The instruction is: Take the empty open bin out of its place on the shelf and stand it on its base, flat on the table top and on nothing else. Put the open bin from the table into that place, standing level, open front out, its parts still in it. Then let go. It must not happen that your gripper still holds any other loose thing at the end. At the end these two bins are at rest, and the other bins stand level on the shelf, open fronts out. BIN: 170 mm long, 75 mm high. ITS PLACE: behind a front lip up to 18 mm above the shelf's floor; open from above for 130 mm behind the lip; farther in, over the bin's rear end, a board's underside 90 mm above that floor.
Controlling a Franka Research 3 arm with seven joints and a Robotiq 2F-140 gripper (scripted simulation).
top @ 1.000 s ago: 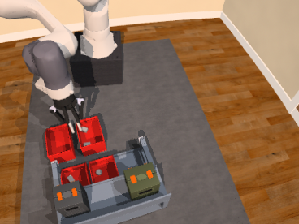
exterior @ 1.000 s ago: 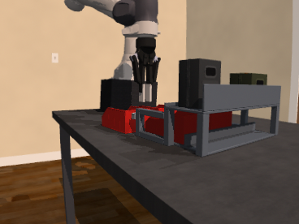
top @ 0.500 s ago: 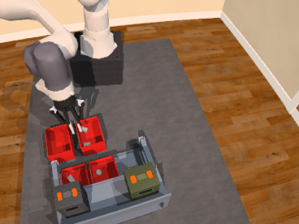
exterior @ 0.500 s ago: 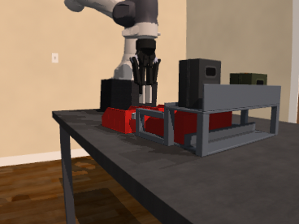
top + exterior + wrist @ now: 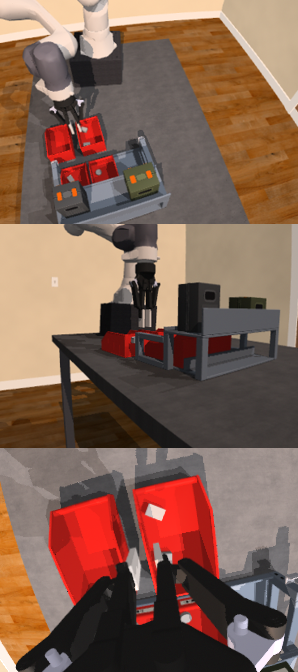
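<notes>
Right now the shelf lip is 13 cm ahead of my hand, 11 cm below it and 6 cm to the left of it. Also, from my hand: grey box: 31 cm ahead, 8 cm to the right, 4 cm above; then olive box: 33 cm ahead, 15 cm to the left, 3 cm above.
</notes>
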